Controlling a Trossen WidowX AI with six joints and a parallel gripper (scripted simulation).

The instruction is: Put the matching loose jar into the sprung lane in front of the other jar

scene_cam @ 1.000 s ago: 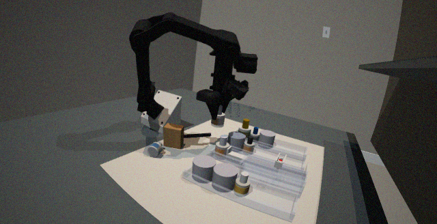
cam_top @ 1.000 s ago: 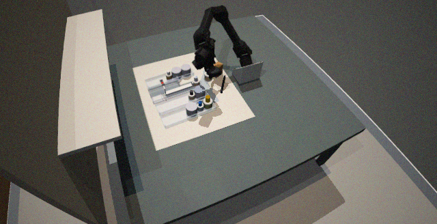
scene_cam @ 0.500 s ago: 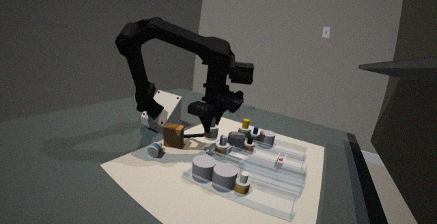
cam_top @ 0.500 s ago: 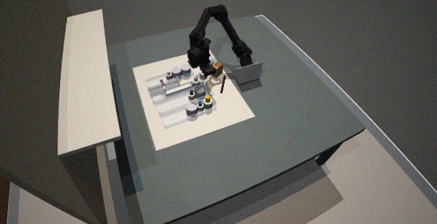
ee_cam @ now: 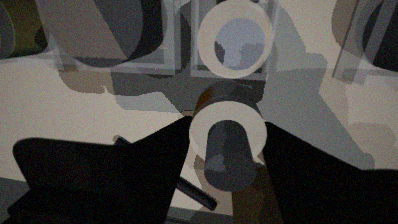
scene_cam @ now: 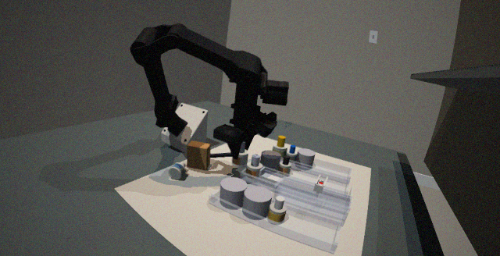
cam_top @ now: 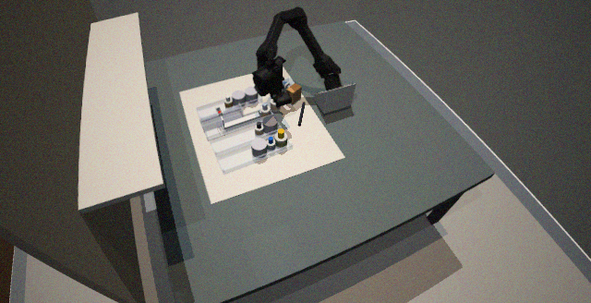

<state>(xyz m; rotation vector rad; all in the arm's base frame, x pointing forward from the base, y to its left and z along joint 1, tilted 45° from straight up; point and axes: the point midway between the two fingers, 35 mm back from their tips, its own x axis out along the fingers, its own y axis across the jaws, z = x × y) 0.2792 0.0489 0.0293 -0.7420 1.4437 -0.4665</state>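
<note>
The brown box is 10 cm behind my gripper tip, 6 cm to the right of it and 2 cm below it. Also, from my gripper tip: clear lane rack 20 cm ahead, 4 cm below, 1 cm to the left; then shelf 55 cm ahead, 31 cm above, 6 cm to the left; then black stick 11 cm behind, 5 cm below, 4 cm to the left.
</note>
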